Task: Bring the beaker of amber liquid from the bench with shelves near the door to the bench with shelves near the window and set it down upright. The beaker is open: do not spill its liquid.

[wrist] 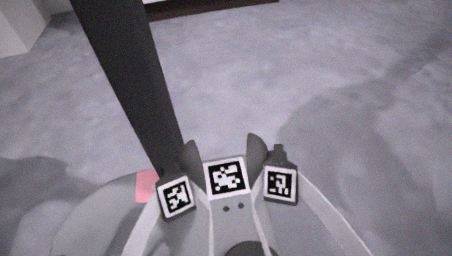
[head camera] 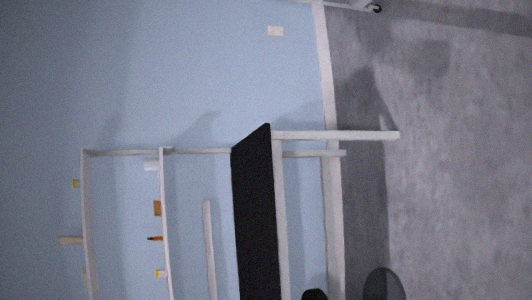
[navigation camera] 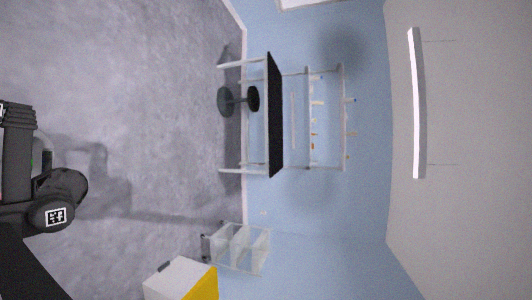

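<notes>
A bench with shelves (head camera: 256, 215) (navigation camera: 275, 115) stands against the blue wall, sideways in the rotated head and navigation views, with a black top and two shelves above it. I cannot tell from these frames whether it is the door or the window bench. Its shelves hold an orange-brown block (head camera: 157, 208), a small orange bottle with a dark tip (head camera: 156, 239), a pale clear vessel (head camera: 150, 165) and yellow-capped jars. I cannot make out the beaker of amber liquid. My gripper (wrist: 222, 155) is open and empty above the floor, far from the bench.
A stool (navigation camera: 253, 98) (head camera: 314, 295) stands at the bench's front. A wheeled shelf cart (navigation camera: 241, 246) and a white and yellow box (navigation camera: 201, 287) stand beyond the bench's end, low in the navigation view. A dark post (wrist: 130, 75) rises beside the gripper.
</notes>
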